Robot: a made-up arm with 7 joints. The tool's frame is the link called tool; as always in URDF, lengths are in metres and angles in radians. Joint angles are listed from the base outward.
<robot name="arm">
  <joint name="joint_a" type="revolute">
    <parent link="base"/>
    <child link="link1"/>
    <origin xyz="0 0 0.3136" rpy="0 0 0"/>
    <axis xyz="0 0 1"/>
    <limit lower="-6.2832" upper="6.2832"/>
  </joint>
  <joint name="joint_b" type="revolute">
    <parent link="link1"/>
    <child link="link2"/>
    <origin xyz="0 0 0" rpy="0 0 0"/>
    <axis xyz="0 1 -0.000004"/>
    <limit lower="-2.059" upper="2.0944"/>
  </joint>
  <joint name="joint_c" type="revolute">
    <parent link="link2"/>
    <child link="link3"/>
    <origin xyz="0 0 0.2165" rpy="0 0 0"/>
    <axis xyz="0 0 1"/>
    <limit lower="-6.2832" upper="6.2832"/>
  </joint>
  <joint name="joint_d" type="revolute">
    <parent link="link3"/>
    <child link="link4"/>
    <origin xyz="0.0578 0 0" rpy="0 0 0"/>
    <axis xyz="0 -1 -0.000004"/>
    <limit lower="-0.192" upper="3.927"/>
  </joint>
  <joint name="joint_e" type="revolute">
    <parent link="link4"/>
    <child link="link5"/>
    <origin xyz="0.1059 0 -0.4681" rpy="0 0 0"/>
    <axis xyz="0 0.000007 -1"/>
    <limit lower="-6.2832" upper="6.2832"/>
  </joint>
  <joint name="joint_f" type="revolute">
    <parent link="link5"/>
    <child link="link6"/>
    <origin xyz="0 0 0" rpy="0 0 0"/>
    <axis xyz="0 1 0.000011"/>
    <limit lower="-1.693" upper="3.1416"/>
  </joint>
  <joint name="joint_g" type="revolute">
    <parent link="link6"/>
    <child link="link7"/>
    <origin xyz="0.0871 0 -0.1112" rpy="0 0 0"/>
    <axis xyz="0 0.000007 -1"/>
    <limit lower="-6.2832" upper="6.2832"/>
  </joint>
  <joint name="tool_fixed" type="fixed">
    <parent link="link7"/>
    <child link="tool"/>
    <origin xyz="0 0 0" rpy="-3.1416 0 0"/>
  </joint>
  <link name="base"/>
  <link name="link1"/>
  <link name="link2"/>
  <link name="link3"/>
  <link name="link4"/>
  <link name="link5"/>
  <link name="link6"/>
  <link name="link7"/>
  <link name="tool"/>
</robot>
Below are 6 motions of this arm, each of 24 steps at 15 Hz.
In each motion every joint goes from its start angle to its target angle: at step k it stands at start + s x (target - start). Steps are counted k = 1, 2, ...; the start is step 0. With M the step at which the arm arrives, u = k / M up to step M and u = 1 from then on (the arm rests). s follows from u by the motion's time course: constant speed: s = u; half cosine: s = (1 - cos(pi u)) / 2; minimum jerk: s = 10 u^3 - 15 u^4 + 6 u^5.
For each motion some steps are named. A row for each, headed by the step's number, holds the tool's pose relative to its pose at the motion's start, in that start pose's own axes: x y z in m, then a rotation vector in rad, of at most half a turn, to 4 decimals.
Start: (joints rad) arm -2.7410 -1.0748 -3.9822 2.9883 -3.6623 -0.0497 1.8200
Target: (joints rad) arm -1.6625 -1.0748 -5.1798 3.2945 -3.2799 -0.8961 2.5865
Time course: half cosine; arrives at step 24
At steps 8, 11, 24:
8: 0.0466 0.1893 -0.0531 -0.0916 -0.0101 0.1082
11: 0.0734 0.3203 -0.1275 -0.1785 -0.0259 0.2083
24: 0.0988 0.5824 -0.4897 -0.5085 -0.0719 0.6335

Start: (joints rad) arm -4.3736 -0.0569 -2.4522 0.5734 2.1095 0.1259 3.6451
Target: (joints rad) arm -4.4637 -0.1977 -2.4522 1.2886 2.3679 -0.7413 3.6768
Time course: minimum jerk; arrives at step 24
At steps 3, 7, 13, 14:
3: 0.0035 0.0037 -0.0012 -0.0118 -0.0032 0.0057
7: 0.0318 0.0339 -0.0141 -0.1089 -0.0307 0.0589
13: 0.1071 0.1159 -0.0770 -0.3669 -0.1253 0.2767
14: 0.1184 0.1282 -0.0911 -0.4045 -0.1434 0.3221

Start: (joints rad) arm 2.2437 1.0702 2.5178 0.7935 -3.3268 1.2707 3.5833
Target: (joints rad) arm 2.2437 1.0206 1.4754 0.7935 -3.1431 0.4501 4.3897
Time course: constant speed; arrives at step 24
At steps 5, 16, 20, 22, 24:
5: 0.0344 0.1248 -0.0524 -0.3024 -0.0606 0.0915
16: 0.1437 0.3143 -0.2468 -0.9920 0.0549 0.3805
20: 0.1878 0.3473 -0.3326 -1.2278 0.1873 0.5040
22: 0.2096 0.3563 -0.3764 -1.3385 0.2719 0.5676
24: 0.2309 0.3605 -0.4201 -1.4430 0.3687 0.6318

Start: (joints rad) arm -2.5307 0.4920 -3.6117 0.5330 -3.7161 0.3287 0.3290
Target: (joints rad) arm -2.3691 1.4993 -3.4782 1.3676 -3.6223 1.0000 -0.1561
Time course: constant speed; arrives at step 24
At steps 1, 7, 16, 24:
1: -0.0427 0.0030 0.0031 -0.0140 -0.1015 -0.0209
7: -0.2981 0.0174 -0.0574 -0.0496 -0.7166 -0.1306
16: -0.5624 -0.0058 -0.3742 0.0796 -1.6415 -0.2094
24: -0.5532 -0.0920 -0.7596 0.4235 -2.4190 -0.1304

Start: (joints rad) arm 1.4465 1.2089 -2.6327 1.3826 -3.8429 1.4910 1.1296
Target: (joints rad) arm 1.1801 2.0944 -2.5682 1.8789 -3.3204 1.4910 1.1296
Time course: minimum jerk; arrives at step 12
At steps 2, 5, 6, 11, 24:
2: -0.0159 0.0085 0.0196 -0.0261 -0.0105 -0.0301
5: -0.1207 0.1386 0.1889 -0.2934 -0.1020 -0.2449
6: -0.1450 0.2349 0.2623 -0.4470 -0.1441 -0.3152
11: -0.0948 0.6317 0.3876 -1.0035 -0.2445 -0.3598
24: -0.0934 0.6361 0.3877 -1.0095 -0.2451 -0.3587

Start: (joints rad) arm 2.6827 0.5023 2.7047 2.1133 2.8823 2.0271 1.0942
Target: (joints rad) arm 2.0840 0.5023 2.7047 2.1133 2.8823 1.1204 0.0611
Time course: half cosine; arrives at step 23
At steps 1, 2, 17, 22, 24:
1: 0.0001 -0.0004 -0.0001 0.0023 0.0043 -0.0052
2: 0.0003 -0.0018 -0.0002 0.0091 0.0172 -0.0208
17: -0.0275 -0.0657 -0.0170 0.0904 0.8804 -1.0702
22: -0.0424 -0.0731 -0.0173 0.0358 1.0531 -1.2797
24: -0.0429 -0.0733 -0.0172 0.0338 1.0584 -1.2860

